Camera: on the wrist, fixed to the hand. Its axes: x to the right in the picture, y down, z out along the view.
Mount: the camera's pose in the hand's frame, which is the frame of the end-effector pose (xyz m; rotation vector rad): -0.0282 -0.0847 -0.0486 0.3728 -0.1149 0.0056
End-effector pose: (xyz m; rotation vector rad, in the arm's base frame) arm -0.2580 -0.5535 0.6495 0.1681 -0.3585 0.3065
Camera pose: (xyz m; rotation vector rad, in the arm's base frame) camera -0.2403 -0.6301 0.5851 0.5524 -0.4134 0.3685
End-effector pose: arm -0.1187 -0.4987 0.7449 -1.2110 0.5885 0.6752
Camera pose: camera -0.0774 -0.5675 0.8072 -0.8185 0.5911 0.6036
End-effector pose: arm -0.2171 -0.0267 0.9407 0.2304 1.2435 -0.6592
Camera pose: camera -0.3096 -0.0600 0.9666 0.4974 1.0032 -0.8858
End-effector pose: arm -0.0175 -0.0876 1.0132 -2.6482 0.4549 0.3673
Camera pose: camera -0.0031 -0.0298 1.0955 -2.2530 0.4457 0.3918
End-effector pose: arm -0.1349 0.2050 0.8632 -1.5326 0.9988 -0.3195
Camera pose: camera -0.1513 0.1855 0.9616 -1.1956 0.8014 -0.3858
